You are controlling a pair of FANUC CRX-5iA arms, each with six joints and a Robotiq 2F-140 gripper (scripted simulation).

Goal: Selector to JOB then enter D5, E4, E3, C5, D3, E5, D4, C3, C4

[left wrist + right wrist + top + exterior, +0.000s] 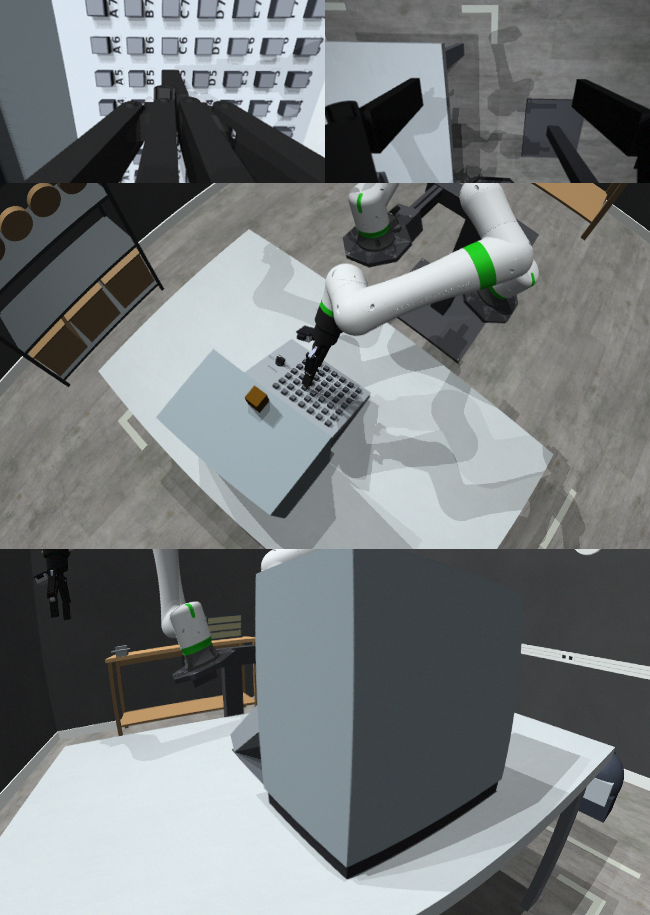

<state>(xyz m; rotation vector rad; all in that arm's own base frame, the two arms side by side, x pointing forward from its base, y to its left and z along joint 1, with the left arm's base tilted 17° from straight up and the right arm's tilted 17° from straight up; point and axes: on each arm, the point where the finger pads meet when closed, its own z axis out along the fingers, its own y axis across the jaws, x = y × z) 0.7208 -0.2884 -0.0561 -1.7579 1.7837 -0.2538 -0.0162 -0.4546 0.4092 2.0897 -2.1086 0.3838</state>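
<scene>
My left gripper is now 4 cm above the key C5 and 2 cm short of it. Also, from my left hand: key D5 (6 cm below, 1 cm behind); then key C4 (4 cm below, 3 cm to the left, 3 cm ahead); then key D4 (6 cm below, 3 cm to the left).
</scene>
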